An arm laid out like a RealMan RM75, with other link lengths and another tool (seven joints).
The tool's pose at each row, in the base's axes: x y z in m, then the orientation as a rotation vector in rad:
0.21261, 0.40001, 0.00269, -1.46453, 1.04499, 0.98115
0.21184, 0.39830, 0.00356, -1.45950, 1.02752, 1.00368
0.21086, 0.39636, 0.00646, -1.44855, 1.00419, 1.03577
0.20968, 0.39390, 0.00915, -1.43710, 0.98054, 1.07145
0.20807, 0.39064, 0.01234, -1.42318, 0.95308, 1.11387
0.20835, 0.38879, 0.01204, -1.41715, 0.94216, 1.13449
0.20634, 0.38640, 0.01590, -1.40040, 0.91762, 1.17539
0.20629, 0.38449, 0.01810, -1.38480, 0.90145, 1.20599
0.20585, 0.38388, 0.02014, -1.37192, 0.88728, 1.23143
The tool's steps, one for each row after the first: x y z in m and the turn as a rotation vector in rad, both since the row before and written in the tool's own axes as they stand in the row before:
-0.00087, 0.00063, -0.00177, -0.01136, -0.02120, 0.00228
-0.00288, 0.00032, -0.00218, -0.01352, -0.03122, 0.00506
-0.00277, 0.00067, -0.00256, -0.01557, -0.03277, 0.00727
-0.00342, 0.00110, -0.00323, -0.01867, -0.03843, 0.00948
0.00034, 0.00006, -0.00186, -0.00928, -0.01677, 0.00621
-0.00430, 0.00134, -0.00209, -0.01599, -0.03737, 0.01130
-0.00227, -0.00015, -0.00182, -0.00962, -0.02834, 0.01040
-0.00213, 0.00007, -0.00041, -0.00844, -0.02377, 0.00836

